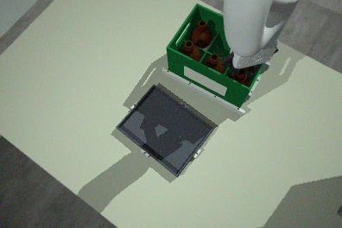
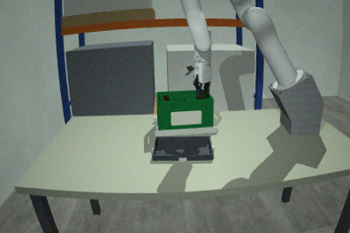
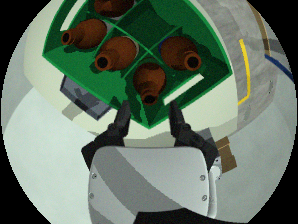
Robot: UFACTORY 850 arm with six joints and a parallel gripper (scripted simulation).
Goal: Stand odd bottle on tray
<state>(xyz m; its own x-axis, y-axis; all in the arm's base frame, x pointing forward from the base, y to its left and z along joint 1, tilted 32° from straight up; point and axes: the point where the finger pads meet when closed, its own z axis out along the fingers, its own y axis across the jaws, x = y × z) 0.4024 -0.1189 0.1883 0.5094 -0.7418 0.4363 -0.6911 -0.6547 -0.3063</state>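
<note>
Now: hand 12 cm above the green crate, 8 cm short of it and 6 cm to the left of it. The rest, counted from my hand: dark grey tray 20 cm to the left, 19 cm below, 16 cm ahead.
</note>
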